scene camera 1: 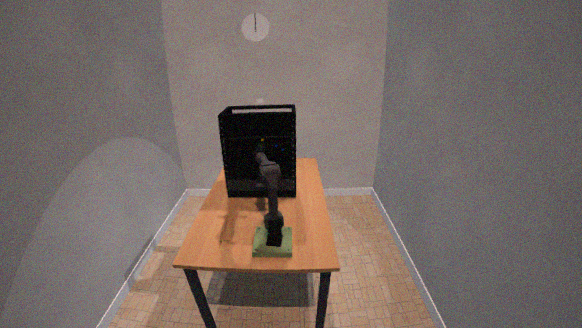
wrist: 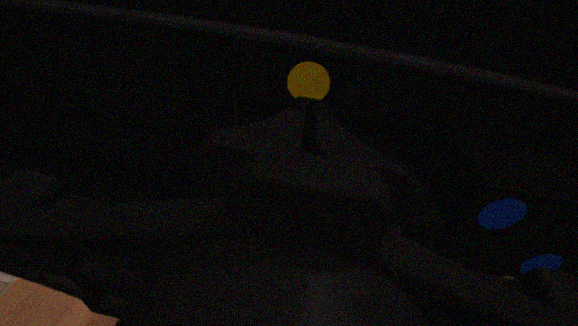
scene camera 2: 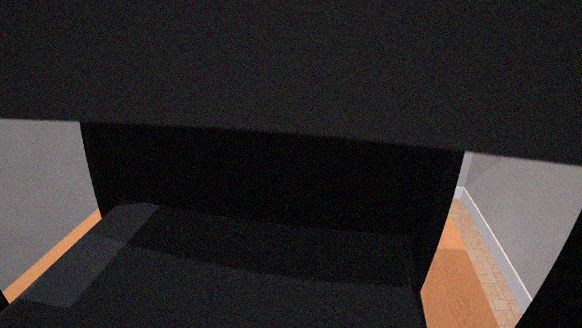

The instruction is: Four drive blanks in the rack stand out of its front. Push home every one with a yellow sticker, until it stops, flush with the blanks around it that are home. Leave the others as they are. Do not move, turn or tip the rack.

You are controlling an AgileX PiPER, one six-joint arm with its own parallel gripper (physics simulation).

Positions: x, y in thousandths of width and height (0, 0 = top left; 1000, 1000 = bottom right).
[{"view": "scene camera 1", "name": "black rack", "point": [410, 401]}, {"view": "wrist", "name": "gripper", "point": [534, 360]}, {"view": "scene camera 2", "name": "black rack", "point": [415, 498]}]
